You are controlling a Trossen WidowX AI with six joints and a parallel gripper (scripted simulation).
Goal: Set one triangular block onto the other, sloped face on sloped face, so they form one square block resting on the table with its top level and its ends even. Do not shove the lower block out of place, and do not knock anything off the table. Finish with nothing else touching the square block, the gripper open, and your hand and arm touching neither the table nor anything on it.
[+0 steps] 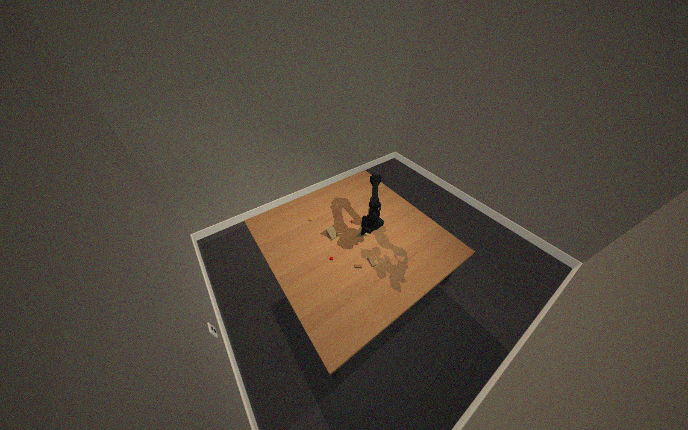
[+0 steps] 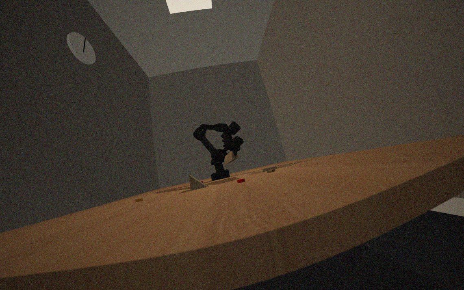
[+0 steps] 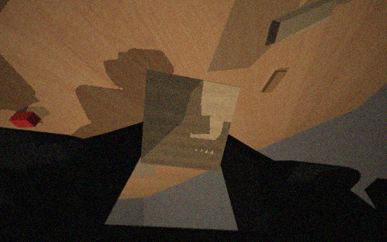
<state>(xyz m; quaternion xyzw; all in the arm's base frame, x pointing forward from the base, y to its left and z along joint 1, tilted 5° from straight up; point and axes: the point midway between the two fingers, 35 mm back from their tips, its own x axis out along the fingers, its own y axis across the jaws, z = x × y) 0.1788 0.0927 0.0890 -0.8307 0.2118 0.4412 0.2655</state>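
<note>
My gripper tip is 10 mm below the pale wooden block. Round my gripper tip: red cube 70 mm behind, 210 mm to the right, 100 mm below; then yellow piece 200 mm ahead, 420 mm to the right, 100 mm below; then small tan bar 140 mm ahead, 160 mm to the left, 100 mm below.
</note>
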